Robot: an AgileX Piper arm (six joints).
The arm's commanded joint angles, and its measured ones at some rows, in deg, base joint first. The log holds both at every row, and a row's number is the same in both.
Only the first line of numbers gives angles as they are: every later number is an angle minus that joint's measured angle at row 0.
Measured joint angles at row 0: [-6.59 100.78 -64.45 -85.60 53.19 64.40]
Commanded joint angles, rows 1 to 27: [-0.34 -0.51 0.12 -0.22 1.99 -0.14]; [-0.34 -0.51 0.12 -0.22 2.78 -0.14]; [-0.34 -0.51 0.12 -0.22 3.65 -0.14]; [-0.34 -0.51 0.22 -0.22 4.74 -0.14]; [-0.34 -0.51 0.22 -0.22 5.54 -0.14]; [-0.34 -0.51 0.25 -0.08 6.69 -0.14]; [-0.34 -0.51 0.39 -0.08 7.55 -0.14]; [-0.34 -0.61 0.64 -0.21 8.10 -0.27]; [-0.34 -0.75 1.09 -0.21 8.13 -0.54]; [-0.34 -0.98 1.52 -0.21 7.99 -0.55]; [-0.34 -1.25 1.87 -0.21 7.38 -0.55]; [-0.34 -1.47 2.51 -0.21 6.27 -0.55]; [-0.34 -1.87 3.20 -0.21 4.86 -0.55]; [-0.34 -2.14 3.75 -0.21 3.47 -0.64]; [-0.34 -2.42 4.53 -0.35 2.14 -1.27]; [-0.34 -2.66 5.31 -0.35 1.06 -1.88]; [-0.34 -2.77 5.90 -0.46 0.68 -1.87]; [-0.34 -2.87 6.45 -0.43 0.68 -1.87]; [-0.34 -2.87 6.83 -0.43 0.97 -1.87]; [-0.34 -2.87 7.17 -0.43 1.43 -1.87]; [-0.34 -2.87 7.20 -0.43 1.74 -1.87]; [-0.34 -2.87 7.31 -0.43 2.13 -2.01]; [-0.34 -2.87 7.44 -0.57 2.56 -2.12]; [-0.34 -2.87 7.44 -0.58 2.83 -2.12]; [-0.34 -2.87 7.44 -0.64 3.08 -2.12]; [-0.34 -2.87 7.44 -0.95 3.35 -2.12]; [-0.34 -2.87 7.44 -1.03 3.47 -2.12]
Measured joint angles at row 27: [0.00 -2.19 7.12 0.00 2.03 -1.84]
